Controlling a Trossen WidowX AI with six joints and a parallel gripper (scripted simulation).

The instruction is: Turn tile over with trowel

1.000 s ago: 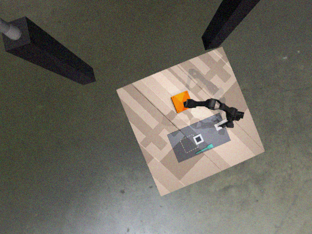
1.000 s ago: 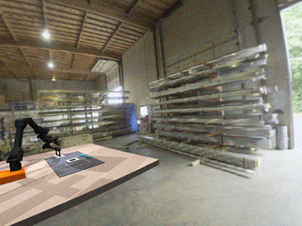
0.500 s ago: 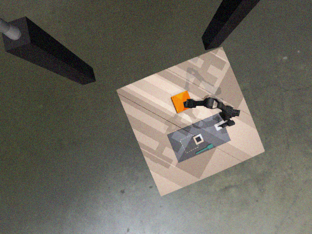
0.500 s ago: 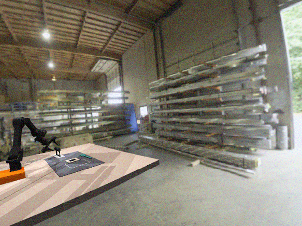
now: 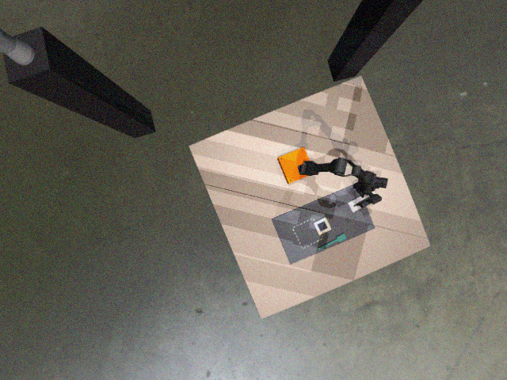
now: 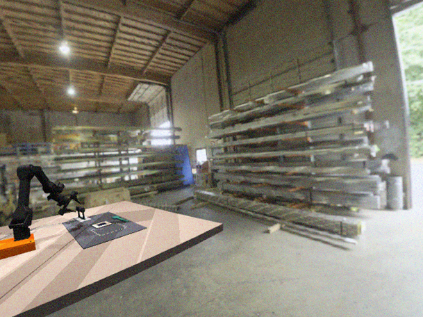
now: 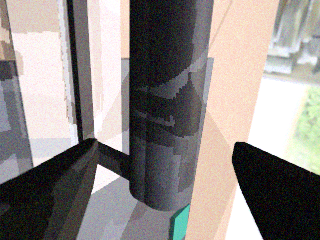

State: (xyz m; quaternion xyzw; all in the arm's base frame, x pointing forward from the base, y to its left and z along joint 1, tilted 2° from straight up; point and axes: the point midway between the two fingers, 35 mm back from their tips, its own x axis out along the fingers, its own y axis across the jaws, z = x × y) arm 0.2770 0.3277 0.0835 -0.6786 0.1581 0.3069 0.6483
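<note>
My gripper tip is 100 mm short of the white tile, 300 mm to the left of it and 80 mm above it. The rest, counted from my gripper tip: teal trowel (230 mm ahead, 240 mm to the right, 80 mm below).
</note>
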